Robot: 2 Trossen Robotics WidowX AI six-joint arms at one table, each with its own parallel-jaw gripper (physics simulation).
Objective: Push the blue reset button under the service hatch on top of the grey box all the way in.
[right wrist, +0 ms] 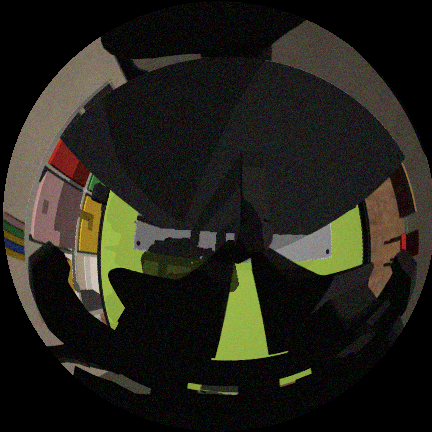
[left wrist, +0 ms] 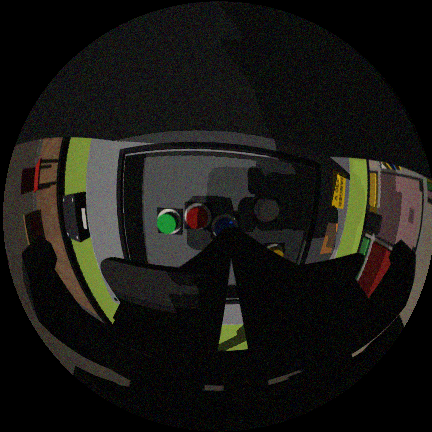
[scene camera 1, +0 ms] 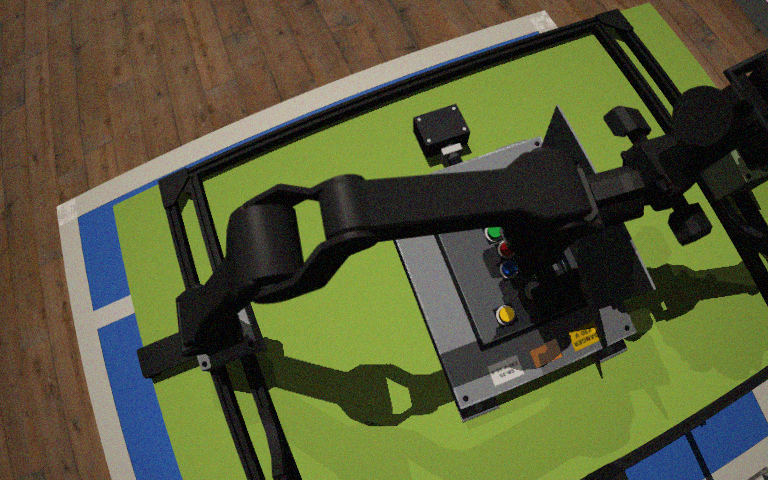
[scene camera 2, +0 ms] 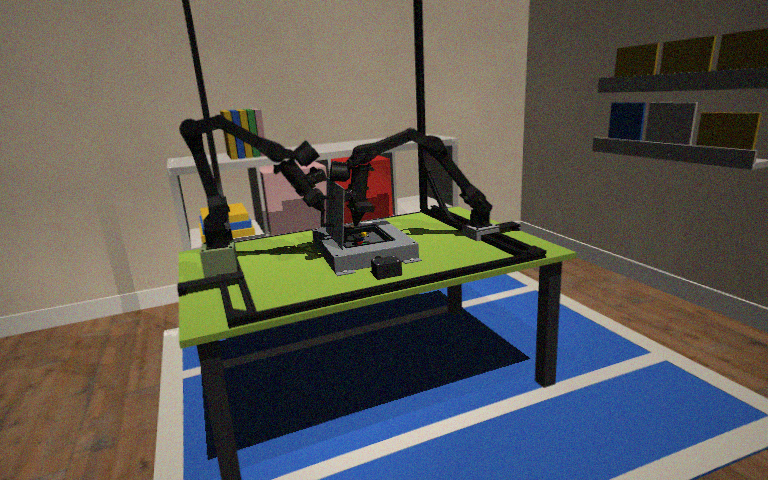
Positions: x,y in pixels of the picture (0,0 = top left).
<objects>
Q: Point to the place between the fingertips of the left gripper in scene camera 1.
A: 525,255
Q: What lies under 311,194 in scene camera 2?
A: The right gripper.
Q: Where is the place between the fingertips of the right gripper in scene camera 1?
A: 607,207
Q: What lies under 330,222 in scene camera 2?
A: A service hatch.
</objects>
